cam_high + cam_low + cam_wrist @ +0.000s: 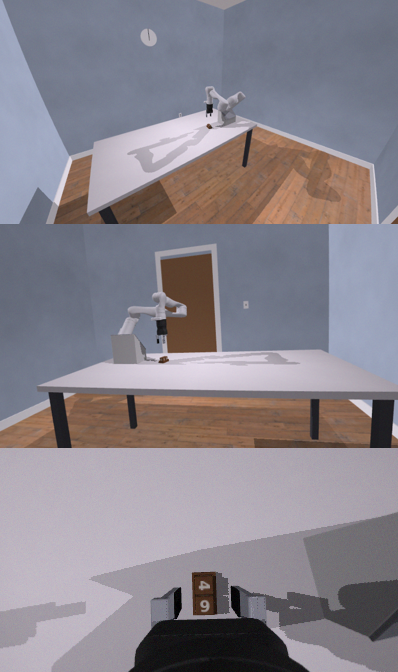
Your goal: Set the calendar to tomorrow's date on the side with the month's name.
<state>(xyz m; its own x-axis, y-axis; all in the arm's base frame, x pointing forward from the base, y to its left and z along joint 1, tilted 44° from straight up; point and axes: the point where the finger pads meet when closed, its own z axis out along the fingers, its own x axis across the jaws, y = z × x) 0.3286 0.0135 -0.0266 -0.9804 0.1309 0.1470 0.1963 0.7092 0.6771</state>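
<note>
Now: hand 14 cm above the brown cube.
</note>
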